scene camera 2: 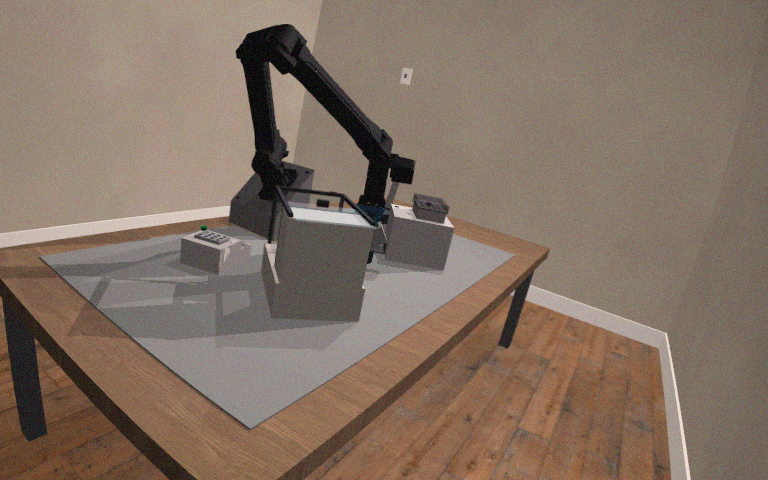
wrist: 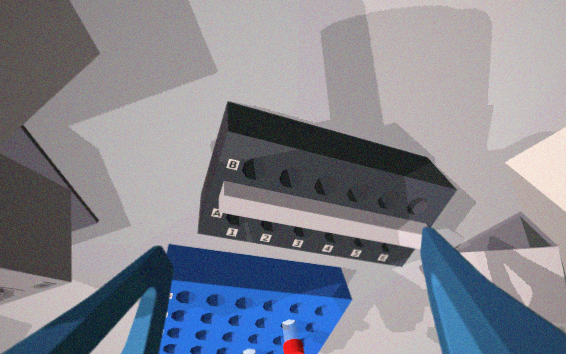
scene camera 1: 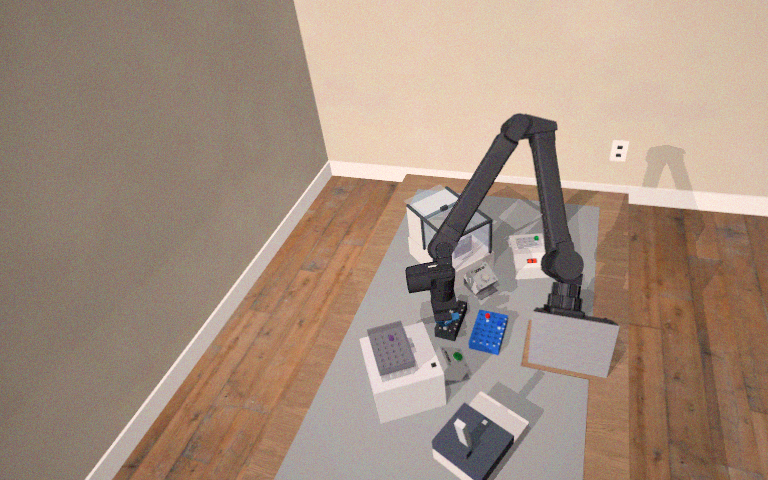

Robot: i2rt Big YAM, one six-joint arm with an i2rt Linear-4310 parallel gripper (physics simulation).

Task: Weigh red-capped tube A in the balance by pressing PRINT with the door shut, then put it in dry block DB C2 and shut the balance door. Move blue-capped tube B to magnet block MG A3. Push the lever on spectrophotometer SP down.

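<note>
Open and holding nothing, the gripper appears in the wrist view and also in scene camera 1. A glass-box balance is in sight, along with a grey block device.
</note>
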